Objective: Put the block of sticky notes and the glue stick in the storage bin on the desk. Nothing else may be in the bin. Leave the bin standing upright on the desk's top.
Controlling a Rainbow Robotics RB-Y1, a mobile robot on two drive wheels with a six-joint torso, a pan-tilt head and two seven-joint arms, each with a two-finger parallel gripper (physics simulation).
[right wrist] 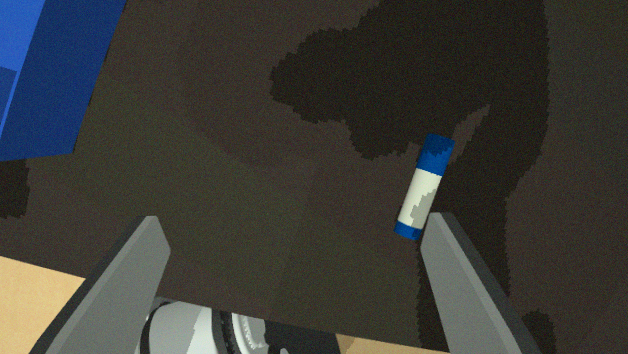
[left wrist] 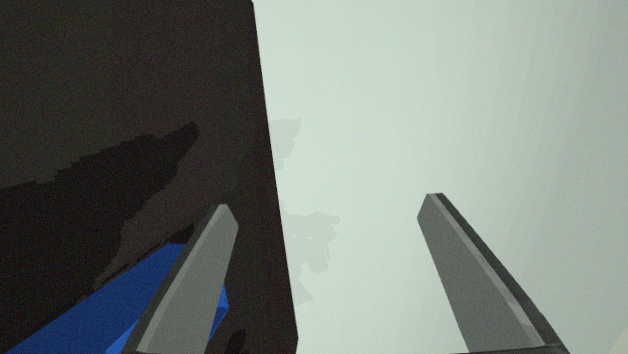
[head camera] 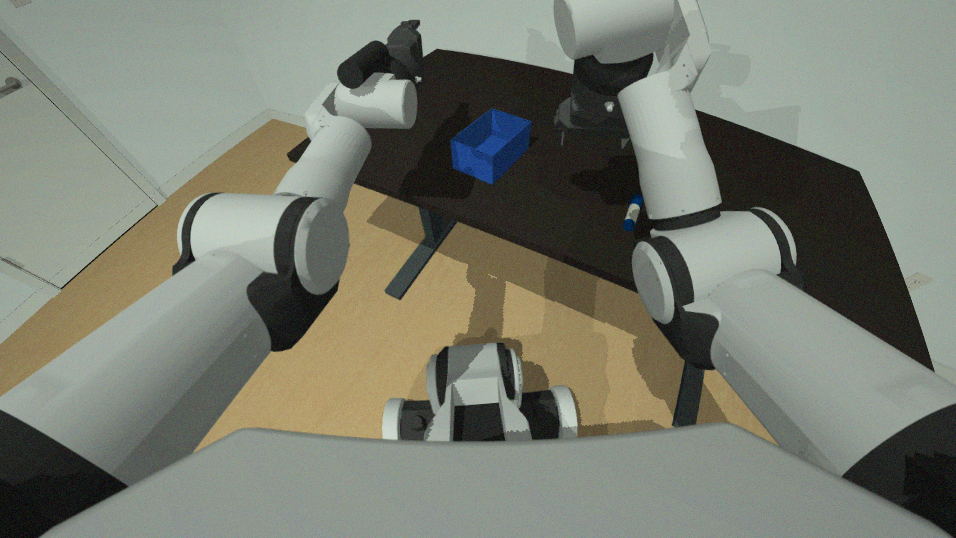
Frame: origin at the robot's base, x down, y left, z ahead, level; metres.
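Seen in the pictures: left gripper, fingertip midpoint: (left wrist: pixel 325 211) (head camera: pixel 417 50); right gripper, fingertip midpoint: (right wrist: pixel 293 232) (head camera: pixel 592 141).
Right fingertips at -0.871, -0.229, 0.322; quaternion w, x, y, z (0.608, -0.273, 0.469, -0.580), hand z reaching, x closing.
Note:
A point is followed by its place in that frame, as x, y, z.
The blue storage bin (head camera: pixel 471 161) @(-0.761, -0.026, 0.423) (left wrist: pixel 107 300) @(-0.746, -0.024, 0.505) (right wrist: pixel 75 75) @(-0.747, -0.106, 0.439) stands upright on the dark desk (head camera: pixel 775 160) @(-0.721, -0.894, 0.476) (left wrist: pixel 100 75) @(-0.721, 0.100, 0.686) (right wrist: pixel 225 190) @(-0.721, -0.178, 0.325); nothing shows inside the visible part of it. The glue stick (head camera: pixel 631 213) @(-0.743, -0.328, 0.269) (right wrist: pixel 421 192) @(-0.742, -0.334, 0.281), white with blue ends, lies on the desk, close to my right arm's elbow in the head view. No block of sticky notes shows. My right gripper (head camera: pixel 593 141) @(-0.871, -0.229, 0.322) (right wrist: pixel 293 232) @(-0.871, -0.229, 0.322) is open and empty above the desk, pointing down; in its wrist view the glue stick shows beside the right-hand fingertip. My left gripper (head camera: pixel 411 26) (left wrist: pixel 325 211) @(-0.952, 0.066, 0.552) is open and empty, facing the wall.
The pale wall (head camera: pixel 835 80) @(-0.915, -1.067, 0.599) (left wrist: pixel 450 100) @(-1.349, -0.241, 1.142) rises behind the desk. The robot's white arms hide parts of the desk in the head view. A desk leg (head camera: pixel 411 271) reaches the wooden floor (head camera: pixel 374 334) @(0.000, 0.398, 0.381) below the desk's near edge. A door (head camera: pixel 53 173) @(-0.513, 2.260, 1.157) is at the far left.

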